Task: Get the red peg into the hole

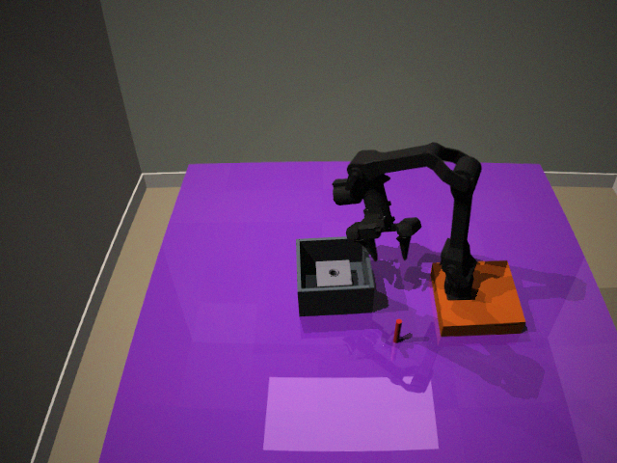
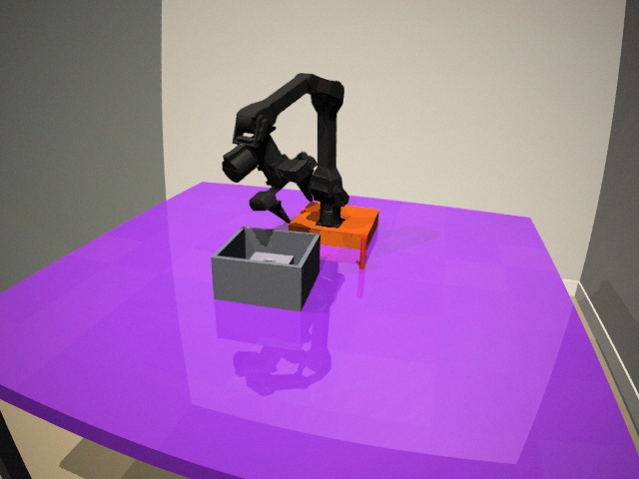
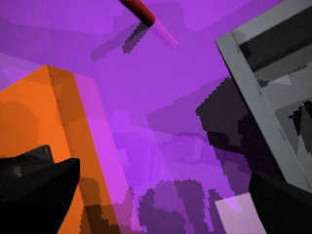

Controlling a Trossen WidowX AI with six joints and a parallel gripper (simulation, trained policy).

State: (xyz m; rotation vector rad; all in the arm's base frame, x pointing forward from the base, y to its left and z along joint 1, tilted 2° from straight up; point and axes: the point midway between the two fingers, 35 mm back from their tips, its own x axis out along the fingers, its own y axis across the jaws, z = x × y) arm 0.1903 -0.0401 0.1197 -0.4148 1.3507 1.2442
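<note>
The red peg is 2 cm behind my gripper tip, 15 cm to the left of it and 9 cm below it. Also, from my gripper tip: grey box (14 cm ahead, 2 cm to the right, 10 cm below); light grey plate (14 cm ahead, 2 cm to the right, 8 cm below).
</note>
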